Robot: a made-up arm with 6 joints.
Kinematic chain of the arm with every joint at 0, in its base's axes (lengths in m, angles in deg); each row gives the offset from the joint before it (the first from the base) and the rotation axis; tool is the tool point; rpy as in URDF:
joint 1: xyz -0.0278 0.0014 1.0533 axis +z
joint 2: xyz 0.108 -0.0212 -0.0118 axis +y
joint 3: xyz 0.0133 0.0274 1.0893 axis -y
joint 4: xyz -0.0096 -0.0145 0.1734 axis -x
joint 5: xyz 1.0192 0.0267 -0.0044 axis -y
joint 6: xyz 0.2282 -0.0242 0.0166 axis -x
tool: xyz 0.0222 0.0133 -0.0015 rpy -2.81 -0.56 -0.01
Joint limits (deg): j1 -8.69..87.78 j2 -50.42..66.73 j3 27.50..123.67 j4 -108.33..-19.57 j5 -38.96..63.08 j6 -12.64..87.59
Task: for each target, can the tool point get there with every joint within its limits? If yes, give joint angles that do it. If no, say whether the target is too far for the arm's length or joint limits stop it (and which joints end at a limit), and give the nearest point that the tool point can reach.
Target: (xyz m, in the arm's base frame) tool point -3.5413 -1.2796 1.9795
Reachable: no: too far | nearest point -1.9017 -0.6818 1.8443 | short by 1.750 m
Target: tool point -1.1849 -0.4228 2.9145
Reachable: yes | joints 23.63 -24.01 104.66 -72.04 -21.73 -2.16
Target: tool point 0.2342 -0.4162 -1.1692
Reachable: no: joint limits stop it (at a limit: joint 1, joint 2, joint 3, joint 4, joint 5, joint 6) | nearest point 2.0190 -0.2644 0.7151 | short by 2.600 m
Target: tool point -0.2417 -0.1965 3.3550
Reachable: yes | joints 52.44 -14.62 74.44 -63.59 -13.82 59.78
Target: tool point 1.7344 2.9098 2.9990
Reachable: no: too far | nearest point 1.0814 1.8321 2.2499 | short by 1.466 m
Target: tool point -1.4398 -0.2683 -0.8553
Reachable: no: joint limits stop it (at a limit: joint 2, joint 3, joint 4, joint 5, joint 6) | nearest point -1.8605 -0.3487 1.4692 | short by 2.364 m
